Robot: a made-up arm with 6 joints.
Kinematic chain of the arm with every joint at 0, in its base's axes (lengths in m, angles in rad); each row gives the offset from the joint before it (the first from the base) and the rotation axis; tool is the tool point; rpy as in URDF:
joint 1: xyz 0 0 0.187 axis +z
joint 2: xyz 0 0 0 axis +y
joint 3: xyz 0.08 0 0.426 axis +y
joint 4: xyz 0.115 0 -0.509 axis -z
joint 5: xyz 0 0 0 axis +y
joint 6: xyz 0.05 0 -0.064 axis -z
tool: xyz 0 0 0 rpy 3.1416 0 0
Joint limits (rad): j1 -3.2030..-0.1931 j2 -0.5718..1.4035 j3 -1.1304..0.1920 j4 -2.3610..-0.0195 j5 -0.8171..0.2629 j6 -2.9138..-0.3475
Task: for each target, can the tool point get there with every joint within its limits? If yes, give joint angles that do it. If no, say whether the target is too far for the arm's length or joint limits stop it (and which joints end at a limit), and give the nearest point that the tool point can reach.
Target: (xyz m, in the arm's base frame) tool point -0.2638 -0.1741 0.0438
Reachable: yes | joints -2.6954 0.1077 -0.2378 -1.6003 0.1021 -1.1316
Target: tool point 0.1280 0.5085 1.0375
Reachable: no: joint limits stop it (at a limit: joint 1, joint 2, joint 3, joint 5) | nearest point 0.3355 0.0056 0.8106 | short by 0.589 m
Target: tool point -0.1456 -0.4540 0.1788
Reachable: yes | joints -2.0242 0.0537 -0.5486 -1.4829 -0.3339 -0.9540
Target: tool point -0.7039 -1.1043 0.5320
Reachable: no: too far | nearest point -0.3891 -0.6105 0.3777 | short by 0.606 m
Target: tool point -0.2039 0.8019 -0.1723
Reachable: no: joint limits stop it (at a limit: joint 2, joint 4, joint 5) | nearest point -0.0361 0.1419 0.0175 | short by 0.707 m
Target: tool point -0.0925 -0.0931 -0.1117
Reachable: yes | joints -2.8351 0.8922 -0.1395 -1.0411 -0.3887 -1.7436
